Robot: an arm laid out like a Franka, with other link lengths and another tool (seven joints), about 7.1 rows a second.
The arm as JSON. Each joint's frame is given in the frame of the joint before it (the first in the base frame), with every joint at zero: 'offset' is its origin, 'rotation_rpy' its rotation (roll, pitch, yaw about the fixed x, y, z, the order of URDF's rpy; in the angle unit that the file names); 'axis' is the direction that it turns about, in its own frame. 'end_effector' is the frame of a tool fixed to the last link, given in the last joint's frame.
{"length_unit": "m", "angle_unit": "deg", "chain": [
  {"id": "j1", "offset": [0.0, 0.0, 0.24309], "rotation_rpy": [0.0, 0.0, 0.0], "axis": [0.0, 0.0, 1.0]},
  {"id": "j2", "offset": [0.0, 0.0, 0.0], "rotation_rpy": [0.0, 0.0, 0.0], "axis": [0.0, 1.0, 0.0]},
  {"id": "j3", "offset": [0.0, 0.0, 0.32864], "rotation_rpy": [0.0, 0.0, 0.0], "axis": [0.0, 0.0, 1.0]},
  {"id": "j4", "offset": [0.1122, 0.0, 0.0], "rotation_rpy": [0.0, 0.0, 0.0], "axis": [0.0, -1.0, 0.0]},
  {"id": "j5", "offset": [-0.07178, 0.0, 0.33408], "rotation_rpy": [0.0, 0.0, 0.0], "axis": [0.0, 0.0, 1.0]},
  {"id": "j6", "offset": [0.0, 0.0, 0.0], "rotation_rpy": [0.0, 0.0, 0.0], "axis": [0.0, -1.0, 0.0]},
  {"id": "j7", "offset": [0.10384, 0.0, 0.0], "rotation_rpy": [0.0, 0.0, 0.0], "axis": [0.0, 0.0, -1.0]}
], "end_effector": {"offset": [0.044, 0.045, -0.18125], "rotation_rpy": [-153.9, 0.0, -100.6]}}
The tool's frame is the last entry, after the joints.
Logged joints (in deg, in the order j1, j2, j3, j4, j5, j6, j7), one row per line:
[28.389 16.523 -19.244 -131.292 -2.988 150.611 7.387]
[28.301 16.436 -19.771 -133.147 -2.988 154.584 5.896]
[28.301 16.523 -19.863 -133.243 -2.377 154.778 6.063]
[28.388 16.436 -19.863 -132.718 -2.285 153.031 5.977]
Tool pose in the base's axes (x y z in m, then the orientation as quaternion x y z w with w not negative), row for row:
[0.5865 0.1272 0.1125 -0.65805 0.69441 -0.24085 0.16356]
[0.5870 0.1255 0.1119 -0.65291 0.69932 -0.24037 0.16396]
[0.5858 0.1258 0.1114 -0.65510 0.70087 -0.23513 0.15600]
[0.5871 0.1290 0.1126 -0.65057 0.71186 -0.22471 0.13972]
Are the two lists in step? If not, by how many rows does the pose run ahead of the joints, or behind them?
The pose runs 1 row ahead of the joints: the pose in row i belongs to the joints in row i + 1.
